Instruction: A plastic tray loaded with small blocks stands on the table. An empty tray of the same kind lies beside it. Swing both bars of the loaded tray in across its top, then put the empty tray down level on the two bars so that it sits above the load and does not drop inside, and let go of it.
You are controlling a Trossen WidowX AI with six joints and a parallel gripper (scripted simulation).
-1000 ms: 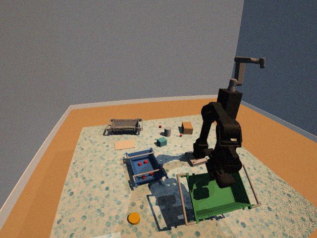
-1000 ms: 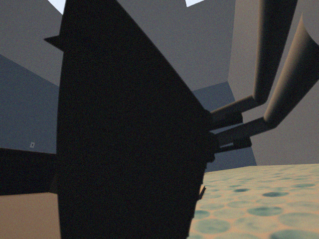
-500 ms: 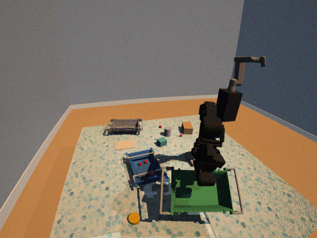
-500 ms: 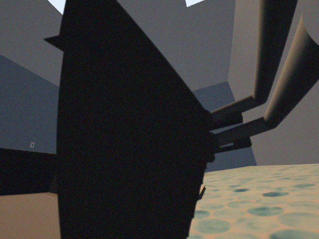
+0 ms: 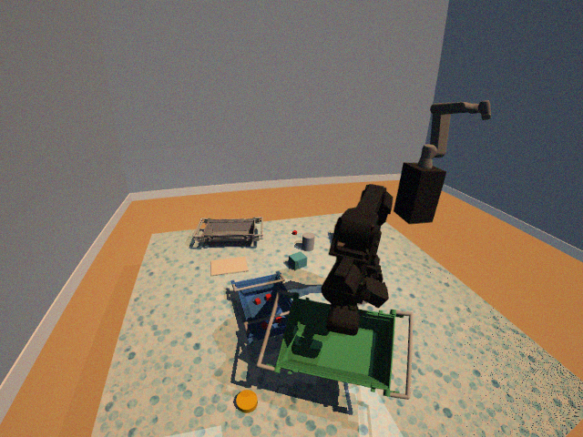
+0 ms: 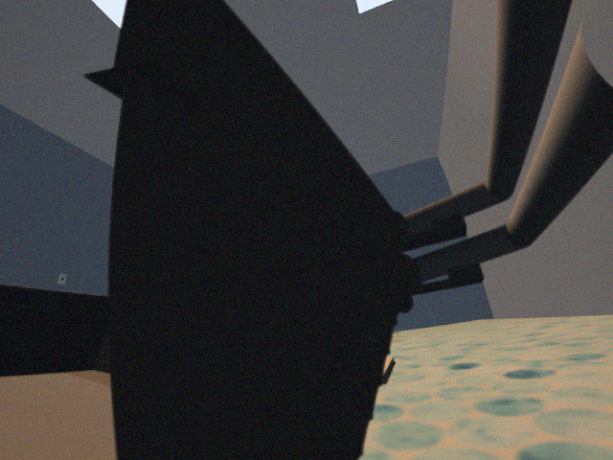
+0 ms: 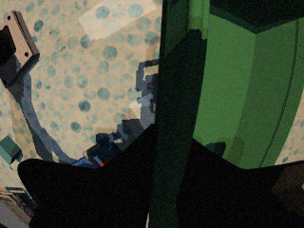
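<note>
Right now my gripper tip is 60 mm to the right of the green tray and 30 mm short of it. The rest, counted from my gripper tip: orange disc (240 mm ahead, 170 mm below, 80 mm to the left); then tan card (490 mm to the right, 280 mm ahead, 170 mm below); then teal cube (460 mm to the right, 150 mm below).
</note>
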